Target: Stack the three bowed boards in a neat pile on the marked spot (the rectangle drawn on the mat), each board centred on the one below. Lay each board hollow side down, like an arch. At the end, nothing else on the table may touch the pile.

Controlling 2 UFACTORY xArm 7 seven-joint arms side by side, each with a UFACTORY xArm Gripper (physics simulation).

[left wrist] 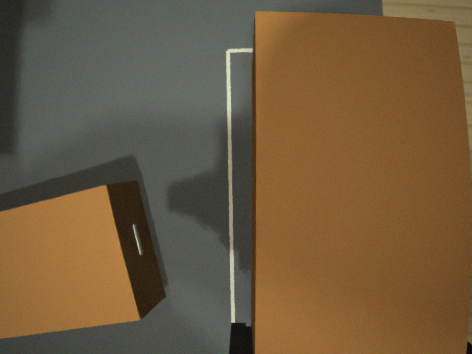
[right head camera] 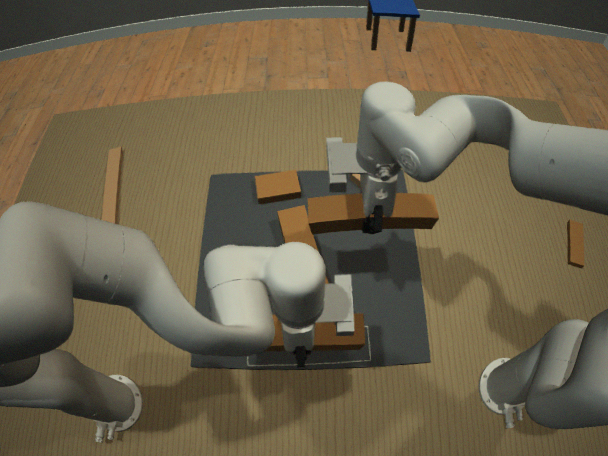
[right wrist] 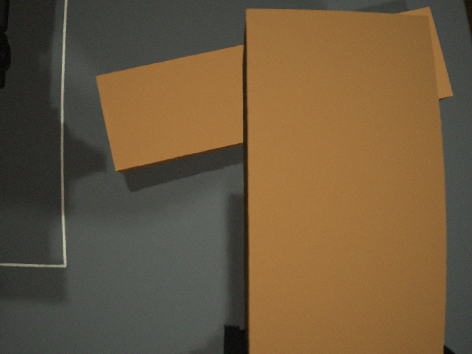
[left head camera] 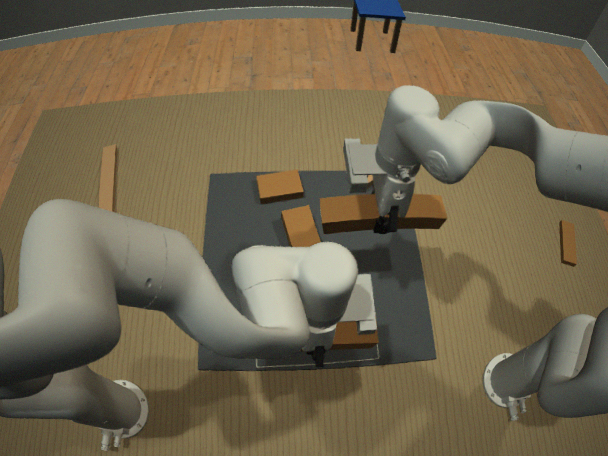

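Where they show: right gripper, fingertip midpoint: (right head camera: 369, 217) (left head camera: 379, 217); left arm's base at its link origin: (right head camera: 117, 403) (left head camera: 121, 409); right arm's base at its link origin: (right head camera: 504, 386) (left head camera: 506, 380).
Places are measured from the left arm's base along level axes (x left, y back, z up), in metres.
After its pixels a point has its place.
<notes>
My left gripper (left head camera: 318, 353) (right head camera: 300, 353) (left wrist: 357, 345) {x -0.385, y -0.183, z 0.093 m} is shut on an orange bowed board (left head camera: 354, 338) {x -0.455, y -0.170, z 0.130 m} (right head camera: 332, 340) {x -0.441, y -0.167, z 0.131 m} (left wrist: 357, 175) {x -0.451, y -0.193, z 0.130 m}, held level above the marked rectangle (left head camera: 350, 360) (right head camera: 369, 345) (left wrist: 230, 150) (right wrist: 63, 150). My right gripper (left head camera: 386, 223) {x -0.494, y -0.394, z 0.181 m} (right head camera: 372, 223) {x -0.494, y -0.394, z 0.181 m} (right wrist: 341, 345) {x -0.494, y -0.394, z 0.181 m} is shut on a second bowed board (left head camera: 347, 211) {x -0.428, y -0.378, z 0.217 m} (right head camera: 334, 211) {x -0.428, y -0.378, z 0.217 m} (right wrist: 345, 175) {x -0.427, y -0.384, z 0.217 m}, held crosswise above the back right of the dark mat, arched side up. The third board (left head camera: 300, 226) {x -0.345, y -0.443, z 0.048 m} (right head camera: 295, 225) {x -0.344, y -0.446, z 0.047 m} (left wrist: 60, 265) {x -0.396, y -0.303, z 0.048 m} (right wrist: 175, 110) {x -0.393, y -0.315, z 0.047 m} lies slanted on the mat, partly hidden by the left arm and, in the right wrist view, by the second board.
A flat orange block (left head camera: 280, 185) {x -0.290, y -0.565, z 0.031 m} (right head camera: 277, 185) {x -0.288, y -0.565, z 0.031 m} lies at the mat's back left. Another orange piece (right head camera: 356, 179) {x -0.477, y -0.601, z 0.027 m} shows partly behind the right gripper. A long strip (left head camera: 107, 177) {x 0.187, y -0.576, z 0.017 m} (right head camera: 112, 182) {x 0.181, y -0.564, z 0.017 m} lies far left, a short strip (left head camera: 568, 242) {x -1.081, y -0.470, z 0.015 m} (right head camera: 576, 242) {x -1.082, y -0.472, z 0.015 m} far right.
</notes>
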